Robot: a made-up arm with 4 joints.
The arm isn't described. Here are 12 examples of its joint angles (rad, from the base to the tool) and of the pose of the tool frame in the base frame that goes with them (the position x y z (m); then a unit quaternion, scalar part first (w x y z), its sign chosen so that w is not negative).
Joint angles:
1: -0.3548 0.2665 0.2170 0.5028
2: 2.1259 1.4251 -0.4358 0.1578
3: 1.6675 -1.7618 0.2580 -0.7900
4: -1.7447 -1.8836 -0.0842 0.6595
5: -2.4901 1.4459 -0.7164 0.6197
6: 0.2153 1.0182 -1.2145 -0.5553
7: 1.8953 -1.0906 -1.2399 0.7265
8: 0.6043 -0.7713 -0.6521 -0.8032
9: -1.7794 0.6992 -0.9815 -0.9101
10: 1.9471 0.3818 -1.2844 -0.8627
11: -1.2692 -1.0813 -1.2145 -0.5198
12: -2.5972 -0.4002 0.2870 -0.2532
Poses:
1: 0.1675 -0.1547 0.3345 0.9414 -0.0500 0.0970 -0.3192
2: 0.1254 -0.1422 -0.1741 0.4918 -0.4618 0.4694 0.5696
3: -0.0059 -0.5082 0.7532 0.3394 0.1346 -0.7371 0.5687
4: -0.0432 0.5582 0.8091 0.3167 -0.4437 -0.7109 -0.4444
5: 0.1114 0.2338 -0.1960 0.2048 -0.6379 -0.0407 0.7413
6: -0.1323 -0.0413 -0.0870 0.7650 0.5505 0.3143 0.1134
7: 0.0027 0.0517 0.7455 0.3051 0.6114 0.3730 0.6277
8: -0.0270 -0.0303 0.6561 0.5871 0.1451 -0.3751 0.7026
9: -0.0490 -0.0261 0.0394 0.7674 0.3852 -0.2938 -0.4201
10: -0.0758 0.0598 0.1283 0.1646 0.3667 0.3899 0.8285
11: -0.0588 0.0292 0.7304 0.7940 -0.0977 -0.5980 0.0487
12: -0.1209 -0.0694 0.6394 0.4133 -0.1839 0.1511 -0.8789
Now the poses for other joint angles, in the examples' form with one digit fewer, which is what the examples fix.
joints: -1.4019 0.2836 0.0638 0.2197
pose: -0.050 -0.245 0.298 0.742 0.083 0.105 -0.657
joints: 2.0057 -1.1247 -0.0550 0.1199
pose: 0.081 -0.149 0.842 0.415 0.464 -0.263 0.737
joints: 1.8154 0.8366 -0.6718 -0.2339
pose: -0.004 0.027 -0.026 0.494 -0.049 0.493 0.714
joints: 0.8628 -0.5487 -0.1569 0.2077
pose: 0.073 0.013 0.676 0.863 0.214 -0.203 0.410
